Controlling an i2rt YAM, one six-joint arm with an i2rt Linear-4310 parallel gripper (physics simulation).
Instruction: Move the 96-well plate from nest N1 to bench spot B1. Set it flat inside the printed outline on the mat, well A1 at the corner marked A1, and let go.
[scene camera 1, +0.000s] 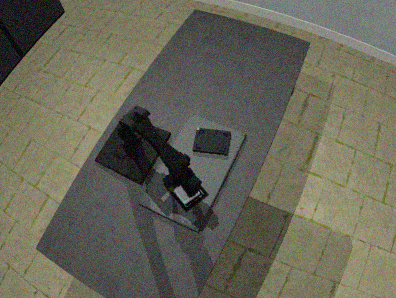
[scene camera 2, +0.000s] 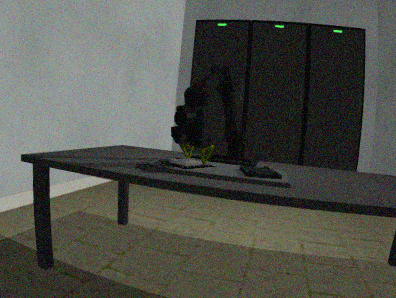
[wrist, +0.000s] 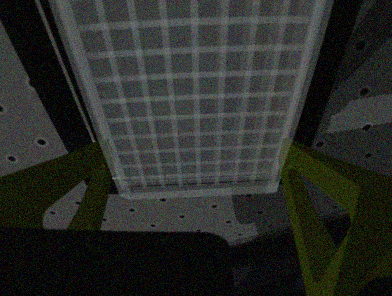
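Pixels of known places: gripper, between the fingertips: (scene camera 2: 196, 162) (wrist: 196, 148); arm's base, origin of its link: (scene camera 1: 131, 140) (scene camera 2: 233, 159).
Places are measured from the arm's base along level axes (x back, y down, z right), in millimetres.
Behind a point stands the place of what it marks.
Note:
The white, clear-walled 96-well plate (scene camera 1: 186, 194) {x -402, y -17, z 56 mm} (scene camera 2: 182, 163) {x -439, y -12, z 31 mm} (wrist: 195, 100) {x -371, y -17, z 37 mm} lies flat and low inside a black rectangular border (scene camera 1: 197, 203) {x -463, y -2, z 58 mm} (wrist: 50, 90) {x -385, y -3, z -21 mm} on the light board. Whether that border is nest N1 or the outline at B1 cannot be told. My gripper (scene camera 2: 196, 160) {x -336, y -7, z 28 mm} (wrist: 196, 148) {x -336, y -7, z 28 mm} points down over the plate, and its yellow-green fingertips press on the two long sides near one short end. It is shut on the plate. In scene camera 1 the arm covers the fingers and part of the plate. Corner mark A1 is not readable.
A dark rectangular block (scene camera 1: 212, 141) {x -336, y -12, z -222 mm} (scene camera 2: 260, 172) {x -377, y -13, z -238 mm} sits on the same light board (scene camera 1: 220, 167) {x -442, y -1, z -140 mm}, apart from the plate. The arm's dark base plate (scene camera 1: 112, 156) {x 22, y -1, z 122 mm} lies beside the board on the grey table (scene camera 1: 210, 60) {x -6, y 12, z -649 mm}. Shadows cross the board near the plate.

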